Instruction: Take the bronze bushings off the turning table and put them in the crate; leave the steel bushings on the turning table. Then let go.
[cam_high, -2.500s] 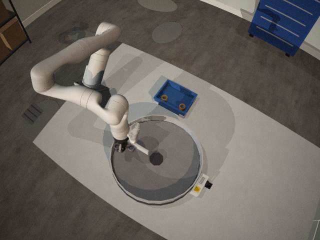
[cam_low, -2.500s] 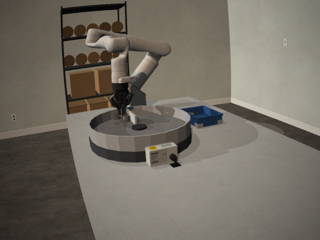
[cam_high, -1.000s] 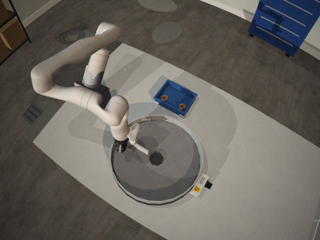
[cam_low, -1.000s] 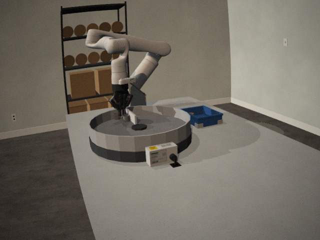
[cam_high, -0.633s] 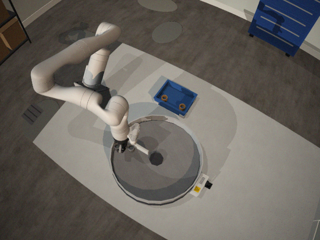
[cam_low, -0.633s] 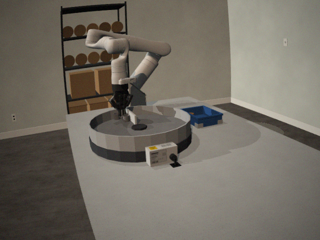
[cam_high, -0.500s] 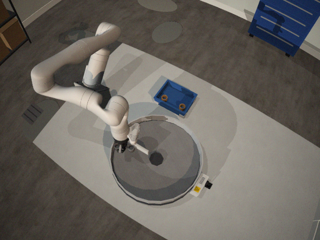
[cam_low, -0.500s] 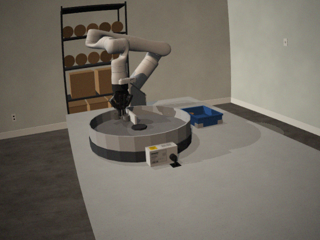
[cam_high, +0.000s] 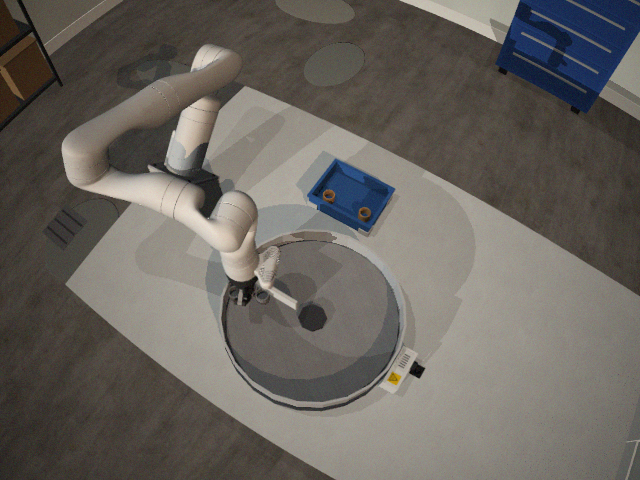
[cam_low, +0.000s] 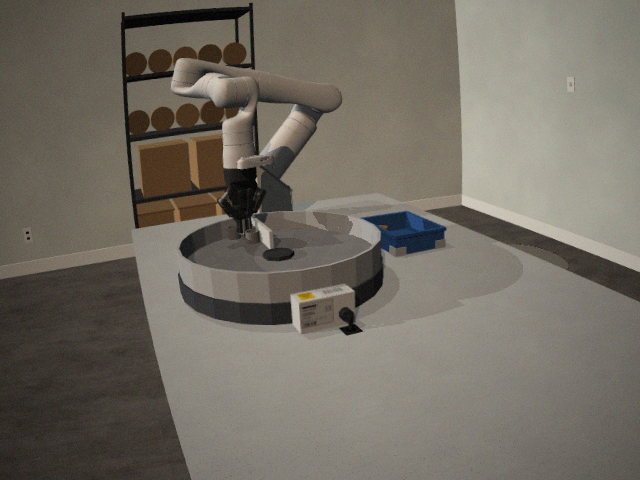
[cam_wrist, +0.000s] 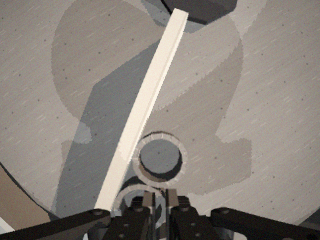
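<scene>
My hand is 15 cm short of the turning table, 4 cm to the right of it and 3 cm above it. The rest, counted from my hand: blue crate (39 cm to the left, 6 cm below, 3 cm ahead).
</scene>
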